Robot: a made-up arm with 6 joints. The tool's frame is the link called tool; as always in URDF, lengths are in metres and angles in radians. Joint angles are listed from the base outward. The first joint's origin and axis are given. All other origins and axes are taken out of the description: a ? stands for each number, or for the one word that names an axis. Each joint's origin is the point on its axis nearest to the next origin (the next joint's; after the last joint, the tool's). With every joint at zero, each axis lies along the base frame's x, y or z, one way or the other. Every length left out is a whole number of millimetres.
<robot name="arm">
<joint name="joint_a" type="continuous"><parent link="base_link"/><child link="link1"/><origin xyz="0.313 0 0.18" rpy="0 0 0"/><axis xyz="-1 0 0"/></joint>
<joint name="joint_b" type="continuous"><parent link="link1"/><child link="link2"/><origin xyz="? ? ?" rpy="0 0 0"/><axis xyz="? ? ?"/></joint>
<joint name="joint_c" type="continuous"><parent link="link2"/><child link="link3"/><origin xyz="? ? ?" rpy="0 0 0"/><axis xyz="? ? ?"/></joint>
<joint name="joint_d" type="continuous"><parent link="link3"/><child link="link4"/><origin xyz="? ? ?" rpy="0 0 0"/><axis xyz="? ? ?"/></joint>
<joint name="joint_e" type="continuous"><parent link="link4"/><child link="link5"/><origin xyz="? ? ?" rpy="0 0 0"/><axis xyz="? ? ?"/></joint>
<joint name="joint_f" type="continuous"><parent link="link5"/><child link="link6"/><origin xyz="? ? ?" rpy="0 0 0"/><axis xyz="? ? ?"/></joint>
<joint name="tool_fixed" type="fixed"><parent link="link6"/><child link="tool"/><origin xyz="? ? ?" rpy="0 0 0"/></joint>
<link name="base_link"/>
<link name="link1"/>
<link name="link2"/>
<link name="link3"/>
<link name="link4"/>
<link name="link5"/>
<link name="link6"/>
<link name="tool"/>
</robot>
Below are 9 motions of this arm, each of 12 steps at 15 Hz.
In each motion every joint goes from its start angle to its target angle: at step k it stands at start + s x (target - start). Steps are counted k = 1, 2, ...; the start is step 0. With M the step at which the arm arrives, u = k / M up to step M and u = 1 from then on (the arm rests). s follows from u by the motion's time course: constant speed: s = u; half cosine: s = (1 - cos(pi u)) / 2; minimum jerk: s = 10 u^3 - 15 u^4 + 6 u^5.
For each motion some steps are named. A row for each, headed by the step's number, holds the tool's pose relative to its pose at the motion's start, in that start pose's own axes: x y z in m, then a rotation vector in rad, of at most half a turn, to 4 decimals.
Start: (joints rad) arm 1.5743 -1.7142 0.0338 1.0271 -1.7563 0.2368
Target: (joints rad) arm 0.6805 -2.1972 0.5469 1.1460 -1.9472 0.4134
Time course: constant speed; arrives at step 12
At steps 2, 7, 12:
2: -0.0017 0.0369 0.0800 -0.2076 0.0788 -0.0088
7: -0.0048 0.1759 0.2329 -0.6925 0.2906 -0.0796
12: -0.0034 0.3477 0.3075 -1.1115 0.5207 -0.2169

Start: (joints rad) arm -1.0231 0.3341 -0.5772 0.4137 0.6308 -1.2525
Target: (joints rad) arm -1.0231 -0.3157 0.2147 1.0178 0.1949 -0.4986
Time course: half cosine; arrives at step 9
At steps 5, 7, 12:
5: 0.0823 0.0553 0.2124 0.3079 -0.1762 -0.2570
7: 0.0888 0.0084 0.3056 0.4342 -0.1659 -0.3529
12: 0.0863 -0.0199 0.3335 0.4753 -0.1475 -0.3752

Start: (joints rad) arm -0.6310 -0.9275 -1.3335 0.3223 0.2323 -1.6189
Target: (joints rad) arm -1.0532 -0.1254 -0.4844 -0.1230 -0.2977 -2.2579
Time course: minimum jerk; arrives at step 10
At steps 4, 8, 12:
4: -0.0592 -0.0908 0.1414 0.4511 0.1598 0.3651
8: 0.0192 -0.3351 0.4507 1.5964 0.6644 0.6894
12: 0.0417 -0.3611 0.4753 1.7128 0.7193 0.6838

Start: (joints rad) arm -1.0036 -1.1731 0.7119 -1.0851 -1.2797 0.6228
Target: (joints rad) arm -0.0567 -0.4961 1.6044 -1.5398 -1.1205 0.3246
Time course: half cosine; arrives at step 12
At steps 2, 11, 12:
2: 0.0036 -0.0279 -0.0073 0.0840 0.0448 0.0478
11: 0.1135 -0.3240 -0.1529 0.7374 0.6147 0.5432
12: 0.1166 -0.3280 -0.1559 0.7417 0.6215 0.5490

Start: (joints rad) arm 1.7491 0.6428 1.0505 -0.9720 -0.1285 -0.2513
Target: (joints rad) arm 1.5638 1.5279 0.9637 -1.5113 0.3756 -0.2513
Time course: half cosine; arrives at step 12
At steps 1, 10, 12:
1: -0.0004 -0.0023 0.0039 0.0077 0.0070 0.0115
10: 0.0275 -0.1734 0.1618 0.5497 0.2258 0.6012
12: 0.0324 -0.1875 0.1676 0.5967 0.2283 0.6397

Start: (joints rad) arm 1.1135 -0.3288 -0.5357 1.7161 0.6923 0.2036
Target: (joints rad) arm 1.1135 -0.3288 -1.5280 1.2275 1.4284 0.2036
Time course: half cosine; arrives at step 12
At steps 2, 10, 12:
2: 0.0033 0.0179 -0.0064 -0.0151 -0.0263 -0.0224
10: 0.1587 0.1933 -0.0809 -0.3893 -0.0899 -0.2776
12: 0.1764 0.1994 -0.0856 -0.4219 -0.0693 -0.2931

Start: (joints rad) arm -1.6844 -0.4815 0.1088 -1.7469 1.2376 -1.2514
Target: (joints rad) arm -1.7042 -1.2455 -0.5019 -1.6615 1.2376 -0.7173
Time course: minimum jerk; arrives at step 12
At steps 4, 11, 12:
4: -0.0216 -0.0157 0.0277 -0.1445 0.1883 -0.0701
11: -0.0044 -0.0162 0.1842 -0.4785 0.9558 -0.2335
12: -0.0037 -0.0161 0.1852 -0.4794 0.9609 -0.2340

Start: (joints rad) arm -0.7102 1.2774 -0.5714 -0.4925 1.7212 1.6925
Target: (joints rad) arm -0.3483 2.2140 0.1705 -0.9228 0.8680 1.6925
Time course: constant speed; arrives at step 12
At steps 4, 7, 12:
4: -0.1114 0.1145 0.0484 -0.1713 0.1644 -0.3530
7: -0.1699 0.2264 0.0553 -0.1606 0.3199 -0.6671
12: -0.1974 0.4080 0.0431 0.1504 0.6068 -1.1680

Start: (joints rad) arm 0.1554 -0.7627 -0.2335 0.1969 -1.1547 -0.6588
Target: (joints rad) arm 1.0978 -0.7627 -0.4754 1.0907 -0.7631 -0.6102
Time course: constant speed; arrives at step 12
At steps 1, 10, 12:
1: -0.0407 -0.0103 -0.0087 -0.0539 -0.0431 0.0358
10: -0.3257 -0.1065 -0.2234 -0.4888 -0.4216 0.0131
12: -0.3590 -0.1216 -0.2952 -0.5443 -0.4879 -0.0665

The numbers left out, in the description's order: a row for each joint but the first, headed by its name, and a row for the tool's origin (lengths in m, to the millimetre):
joint_b: xyz 0 0.007 0.339, axis 0 0 1
joint_c: xyz -0.033 0.096 0, axis 1 0 0
joint_d: xyz 0 -0.066 0.036, axis 0 1 0
joint_e: xyz -0.168 0 0.212, axis 0 0 1
joint_f: xyz -0.094 0.111 0, axis -1 0 0
tool: xyz 0 -0.032 -0.106

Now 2 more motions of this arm.
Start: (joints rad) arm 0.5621 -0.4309 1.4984 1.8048 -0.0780 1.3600
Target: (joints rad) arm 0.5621 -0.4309 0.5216 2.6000 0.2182 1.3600
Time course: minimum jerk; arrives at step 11
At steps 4, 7, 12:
4: 0.0365 -0.0362 0.0511 0.0746 0.2009 0.1676
7: 0.1267 -0.0877 0.0626 0.3860 0.5288 0.4462
12: 0.1601 -0.0972 0.0274 0.6301 0.6632 0.5483

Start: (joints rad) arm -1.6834 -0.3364 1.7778 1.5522 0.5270 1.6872
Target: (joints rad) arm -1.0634 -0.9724 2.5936 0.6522 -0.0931 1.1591
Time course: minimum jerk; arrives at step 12
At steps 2, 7, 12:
2: -0.0059 0.0153 0.0025 -0.0175 0.0175 -0.0379
7: -0.0292 0.2925 -0.0966 -0.2312 0.0486 -0.6972
12: -0.0024 0.3695 -0.2510 -0.2275 -0.1812 -0.9519

